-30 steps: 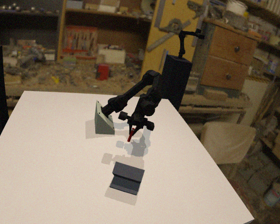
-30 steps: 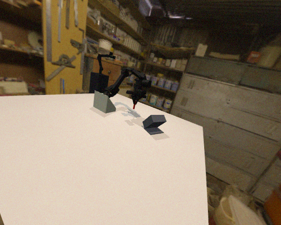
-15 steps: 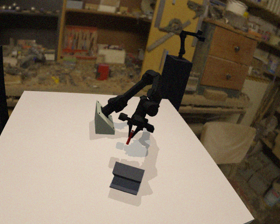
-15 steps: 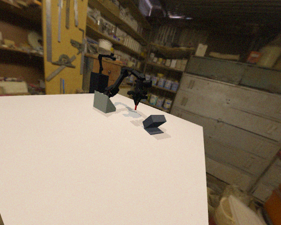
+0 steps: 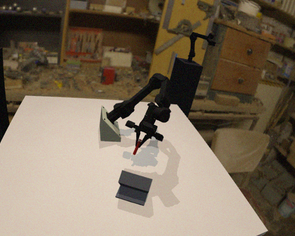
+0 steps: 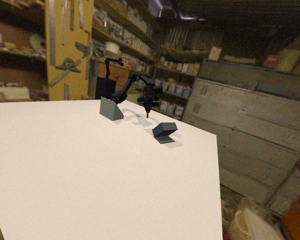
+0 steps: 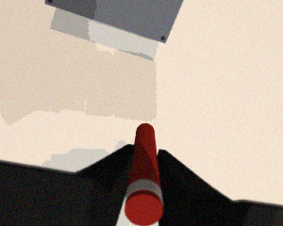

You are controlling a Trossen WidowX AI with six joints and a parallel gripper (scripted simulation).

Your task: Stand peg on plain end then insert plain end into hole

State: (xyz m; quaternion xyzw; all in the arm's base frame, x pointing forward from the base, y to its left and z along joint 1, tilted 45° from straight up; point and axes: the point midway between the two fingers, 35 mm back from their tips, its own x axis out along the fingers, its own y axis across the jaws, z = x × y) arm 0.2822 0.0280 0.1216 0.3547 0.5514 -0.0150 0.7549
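Right now my gripper tip is 18 cm short of the sloped panel, 5 cm above it and 4 cm to the left of it. From my gripper tip the other things lie so: red peg: 1 cm to the left, 1 cm behind, 1 cm above.
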